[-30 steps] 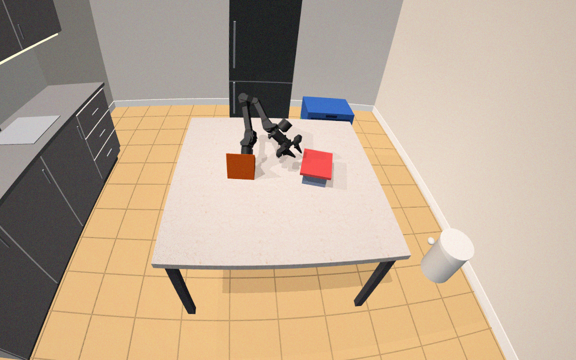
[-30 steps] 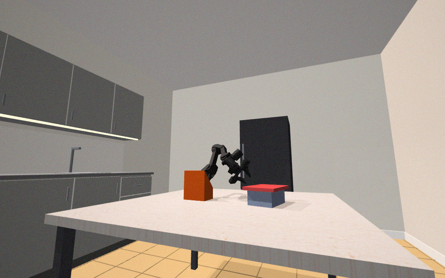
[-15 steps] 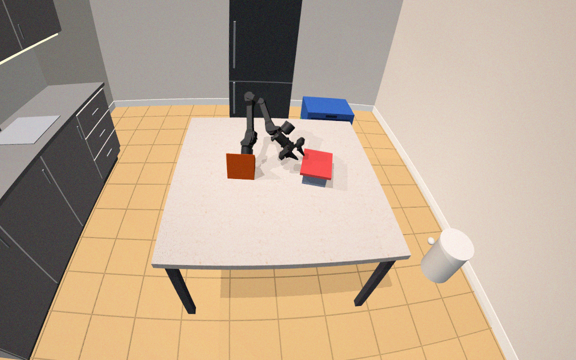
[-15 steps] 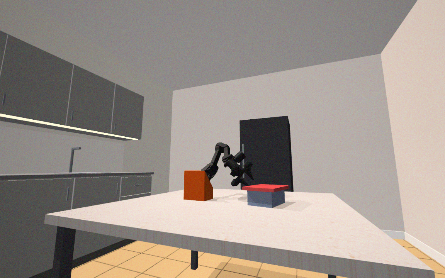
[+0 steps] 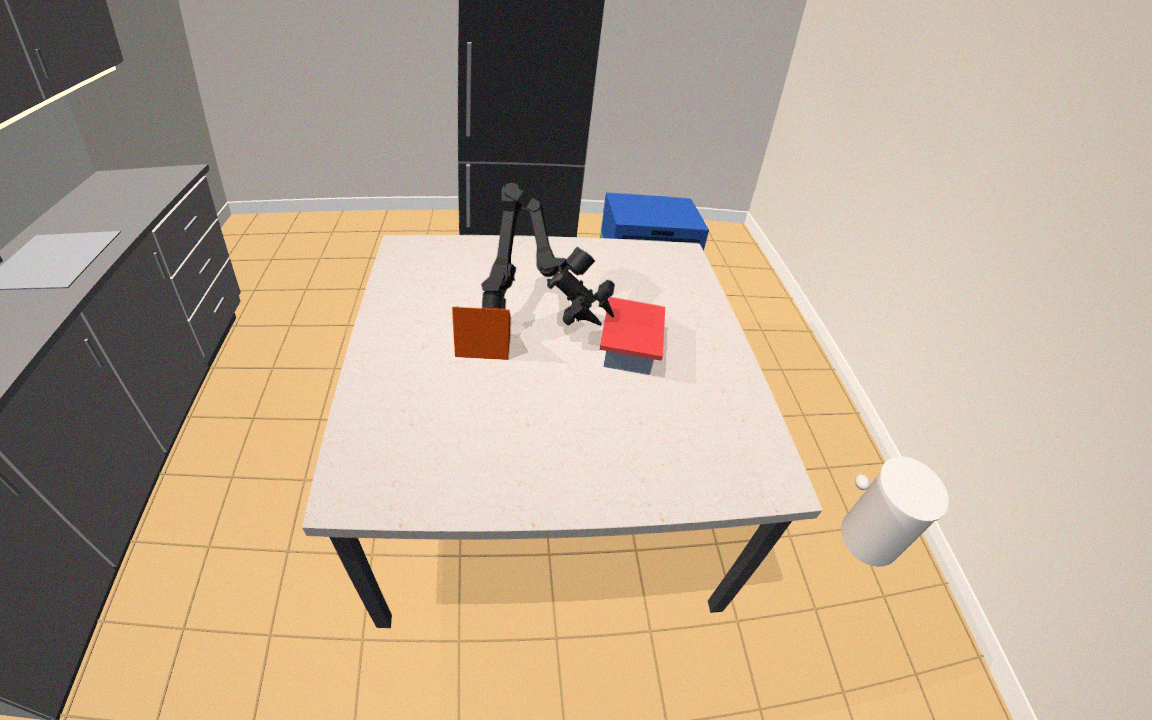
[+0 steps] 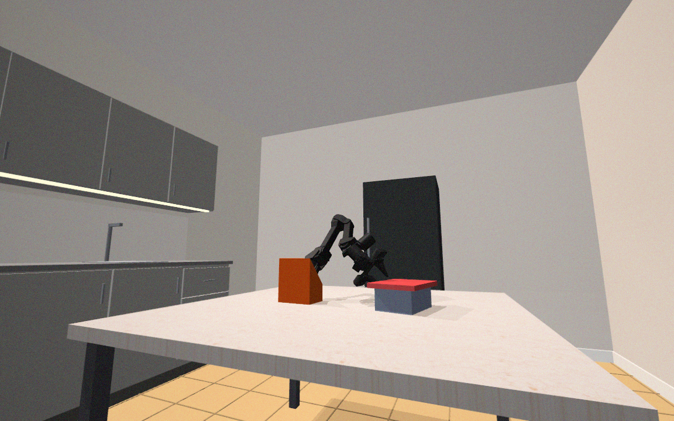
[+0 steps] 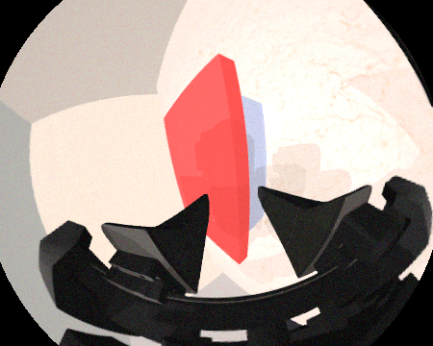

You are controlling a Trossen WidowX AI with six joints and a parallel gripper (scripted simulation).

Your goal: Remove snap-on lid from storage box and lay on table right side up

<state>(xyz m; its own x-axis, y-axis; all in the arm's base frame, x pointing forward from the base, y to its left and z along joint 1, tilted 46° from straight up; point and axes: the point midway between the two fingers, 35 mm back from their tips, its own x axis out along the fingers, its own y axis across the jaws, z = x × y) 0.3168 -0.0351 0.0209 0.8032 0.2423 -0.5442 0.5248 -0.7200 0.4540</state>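
My gripper tip is now 8 cm short of the red lid and 3 cm to the left of it. The rest, counted from my gripper tip: grey-blue storage box 8 cm ahead, 5 cm below, 3 cm to the right.
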